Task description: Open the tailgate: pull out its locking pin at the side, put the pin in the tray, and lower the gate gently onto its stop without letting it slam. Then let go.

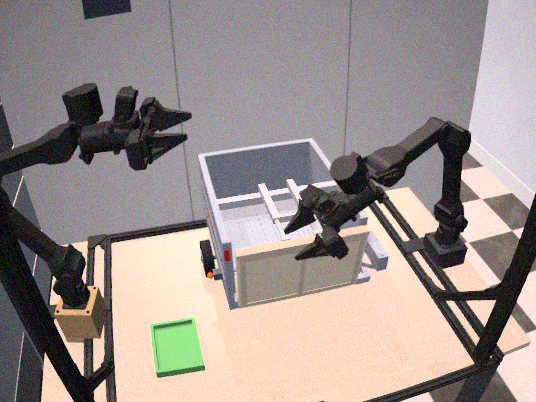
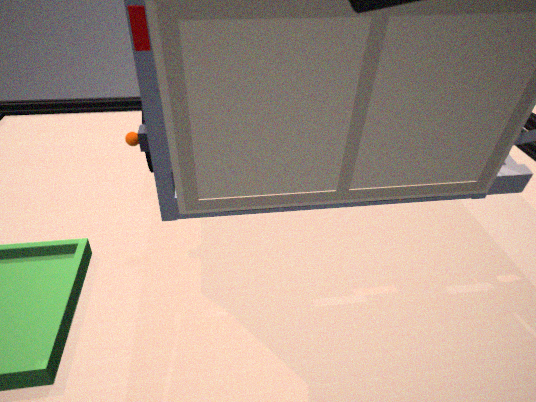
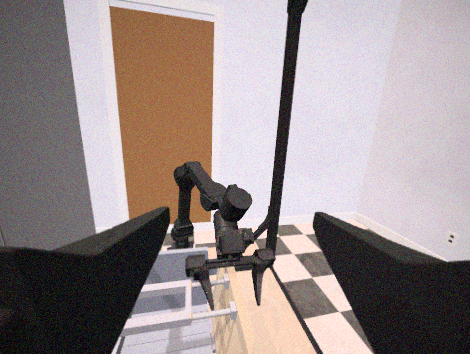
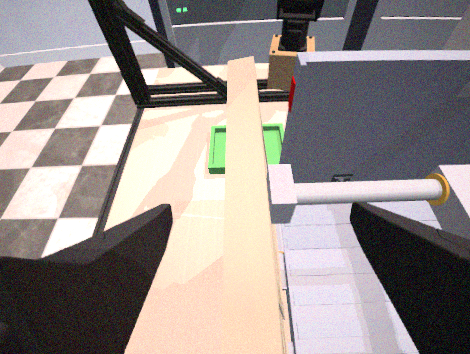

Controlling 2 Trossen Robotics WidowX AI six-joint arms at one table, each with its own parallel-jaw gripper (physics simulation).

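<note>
The tan tailgate stands upright at the rear of the grey truck bed. The locking pin's orange knob sticks out of a bracket at the bed's side, left of the gate; its shaft is hidden. The green tray is empty where it shows. My right gripper is open over the gate's top edge, one finger toward each side; contact cannot be told. My left gripper is open and empty, high left of the bed.
The bed's side wall rises beside the gate. A white rod with a square end block lies inside the bed, close behind the gate. A black wheel stands near the pin. Black frame rails run along the table's sides.
</note>
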